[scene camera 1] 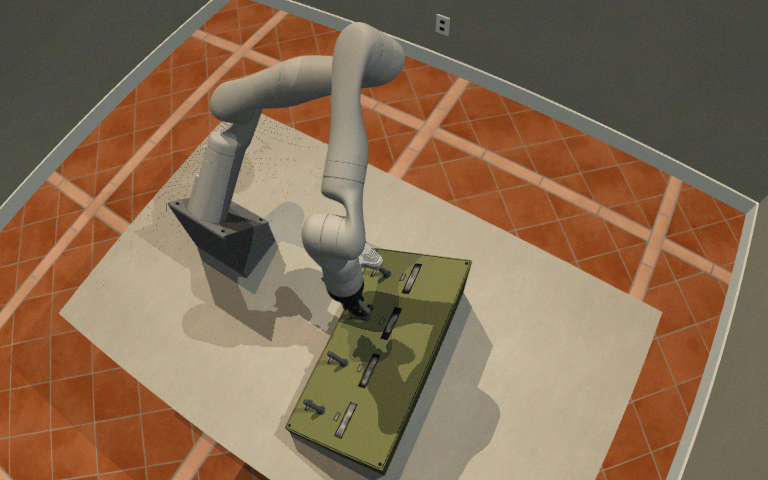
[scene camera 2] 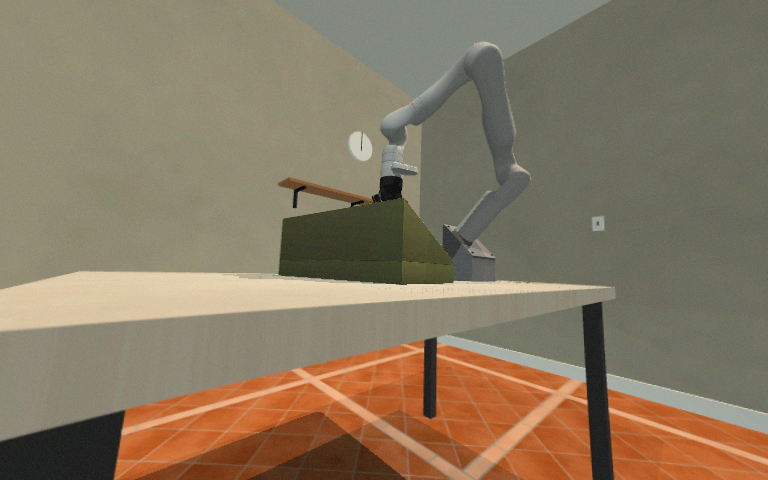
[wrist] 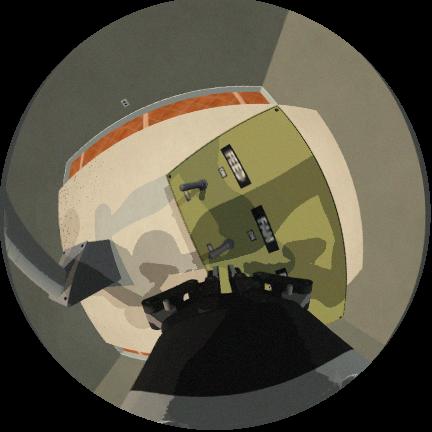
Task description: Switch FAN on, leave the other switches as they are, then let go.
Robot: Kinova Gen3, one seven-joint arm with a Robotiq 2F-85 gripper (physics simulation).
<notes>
In view: the gripper [wrist: 223,271] and a sloped switch panel [scene camera 1: 366,402].
The sloped switch panel also shows in scene camera 2 [scene camera 2: 386,242] and in the wrist view [wrist: 263,191].
</notes>
